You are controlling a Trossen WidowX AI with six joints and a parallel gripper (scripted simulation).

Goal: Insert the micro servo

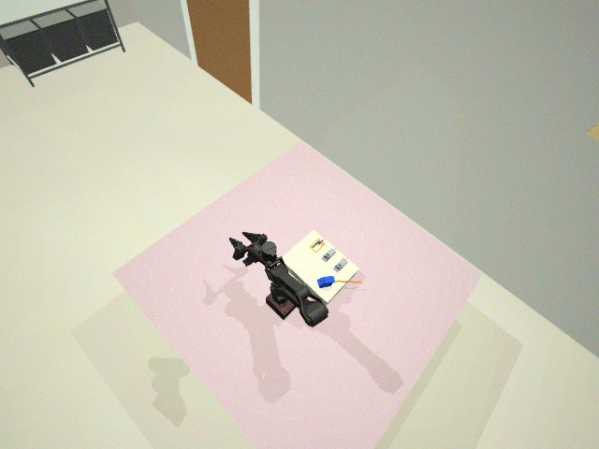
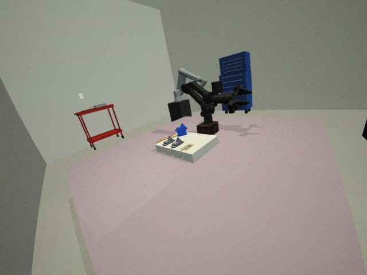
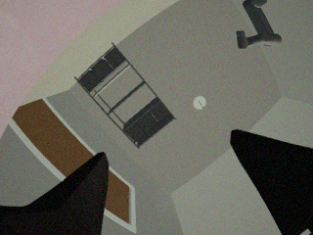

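Now: gripper tip 310 mm to the left of the white deck, 210 mm above it and 190 mm short of it.
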